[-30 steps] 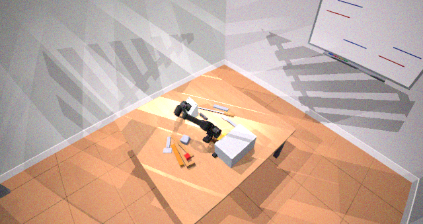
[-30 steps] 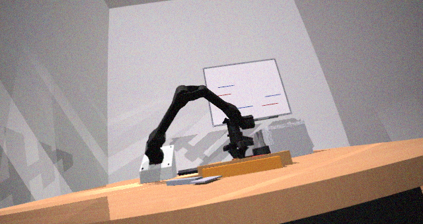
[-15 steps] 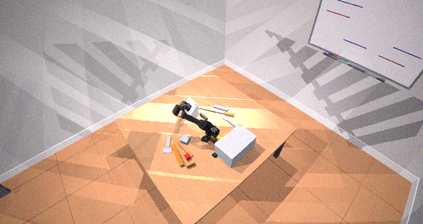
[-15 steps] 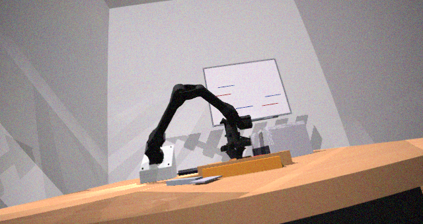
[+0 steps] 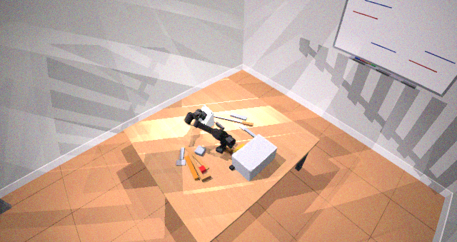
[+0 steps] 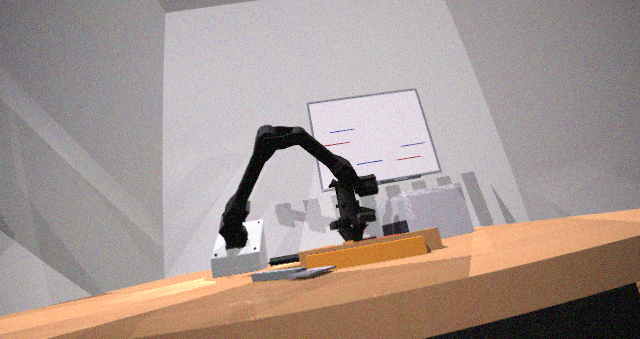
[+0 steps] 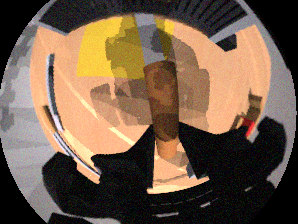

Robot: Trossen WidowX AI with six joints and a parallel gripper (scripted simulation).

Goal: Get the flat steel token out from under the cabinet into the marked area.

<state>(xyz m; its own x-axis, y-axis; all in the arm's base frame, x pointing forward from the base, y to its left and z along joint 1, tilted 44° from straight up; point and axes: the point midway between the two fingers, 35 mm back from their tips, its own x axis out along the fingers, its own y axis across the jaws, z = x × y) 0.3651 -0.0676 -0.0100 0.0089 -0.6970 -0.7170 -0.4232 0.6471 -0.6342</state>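
Right now my gripper tip is 17 cm to the left of the grey block, 11 cm past it and 1 cm below it. From my gripper tip the other things lie so: orange bar: 31 cm to the right, 2 cm behind, 1 cm above; thin wooden stick: 23 cm to the right, 8 cm behind; red block: 25 cm to the right, 5 cm ahead, 1 cm above.
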